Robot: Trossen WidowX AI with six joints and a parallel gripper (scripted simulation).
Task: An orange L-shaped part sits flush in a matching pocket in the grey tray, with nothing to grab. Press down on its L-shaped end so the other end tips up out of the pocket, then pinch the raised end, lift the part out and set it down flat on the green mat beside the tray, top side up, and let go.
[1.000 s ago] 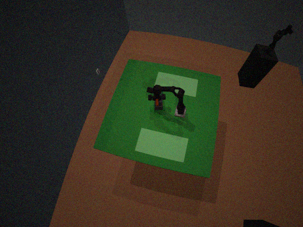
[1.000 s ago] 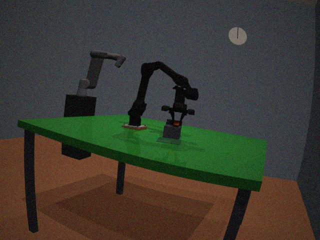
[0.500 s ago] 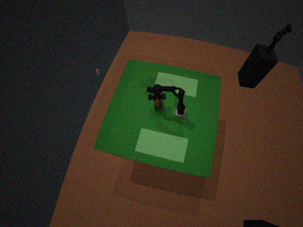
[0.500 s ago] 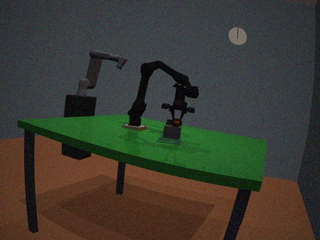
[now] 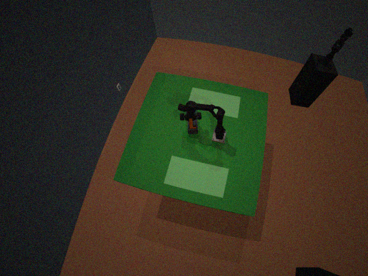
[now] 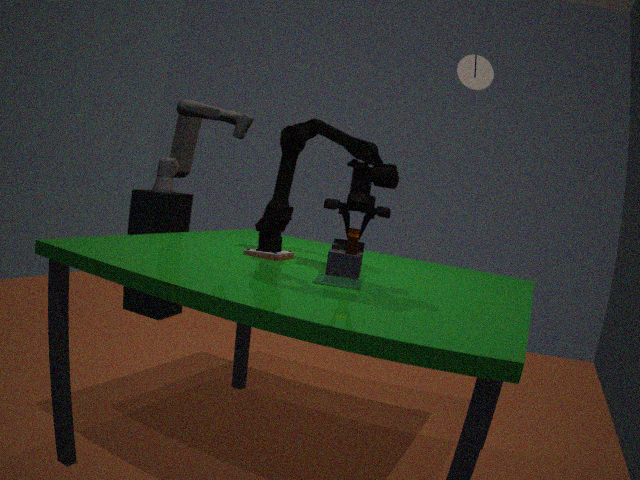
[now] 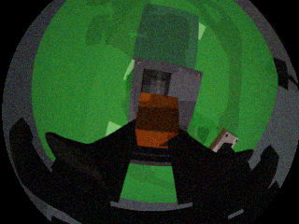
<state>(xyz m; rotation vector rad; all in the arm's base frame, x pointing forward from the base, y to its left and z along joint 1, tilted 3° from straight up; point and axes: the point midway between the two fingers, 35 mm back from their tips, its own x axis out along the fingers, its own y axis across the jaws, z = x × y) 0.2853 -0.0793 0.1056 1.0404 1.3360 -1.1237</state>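
Now: gripper tip 1 cm short of the green mat, 14 cm to the left of it and 12 cm above it. Round my gripper tip: orange L-shaped part: 2 cm behind, 3 cm to the left, 3 cm below.
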